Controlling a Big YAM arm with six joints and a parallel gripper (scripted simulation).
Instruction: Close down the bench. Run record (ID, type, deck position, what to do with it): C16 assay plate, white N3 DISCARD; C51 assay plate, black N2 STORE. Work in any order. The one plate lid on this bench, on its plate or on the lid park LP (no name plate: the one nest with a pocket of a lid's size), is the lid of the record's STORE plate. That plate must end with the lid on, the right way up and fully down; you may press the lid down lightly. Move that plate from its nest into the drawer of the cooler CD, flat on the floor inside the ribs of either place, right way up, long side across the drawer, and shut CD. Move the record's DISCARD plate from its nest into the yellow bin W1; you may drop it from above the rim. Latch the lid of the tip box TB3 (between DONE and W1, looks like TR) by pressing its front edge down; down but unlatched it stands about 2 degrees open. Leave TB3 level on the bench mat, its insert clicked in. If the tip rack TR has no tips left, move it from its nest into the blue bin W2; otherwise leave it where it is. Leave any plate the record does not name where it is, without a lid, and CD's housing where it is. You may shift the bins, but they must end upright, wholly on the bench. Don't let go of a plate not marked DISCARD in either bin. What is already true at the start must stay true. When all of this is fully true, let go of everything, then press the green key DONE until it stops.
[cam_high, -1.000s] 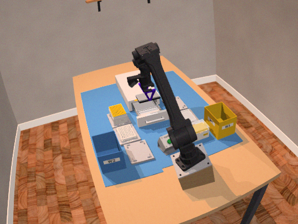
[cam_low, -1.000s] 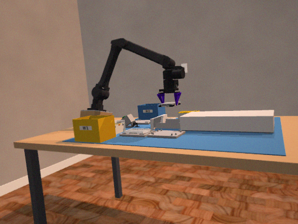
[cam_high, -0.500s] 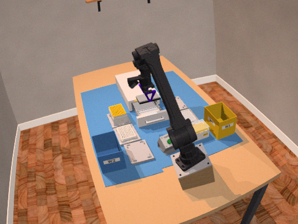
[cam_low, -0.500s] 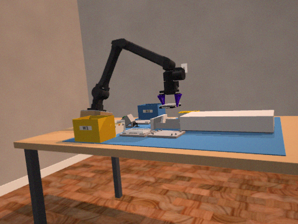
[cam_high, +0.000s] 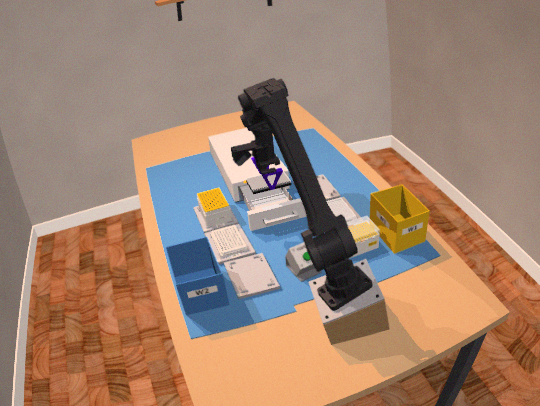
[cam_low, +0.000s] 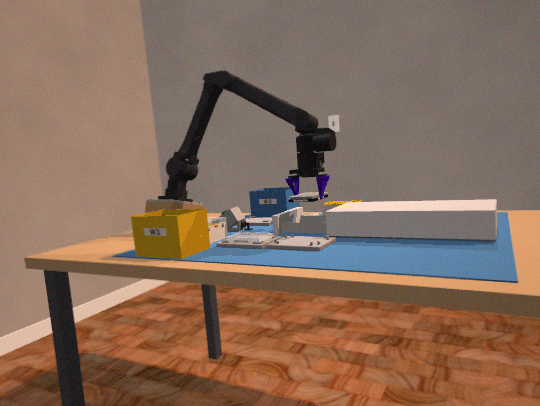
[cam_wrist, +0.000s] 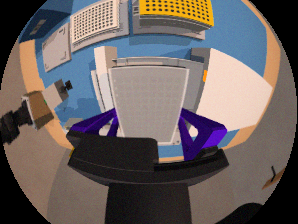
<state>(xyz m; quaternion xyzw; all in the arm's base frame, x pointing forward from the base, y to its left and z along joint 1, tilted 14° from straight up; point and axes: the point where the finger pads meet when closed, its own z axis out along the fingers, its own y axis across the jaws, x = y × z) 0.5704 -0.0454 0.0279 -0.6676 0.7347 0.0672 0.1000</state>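
Now: the cooler drawer 9 cm below my hand and 3 cm ahead of it. Also, from my hand: cooler CD (17 cm ahead, 9 cm below, 2 cm to the right); then plate lid (right at my hand); then black plate (right at my hand).
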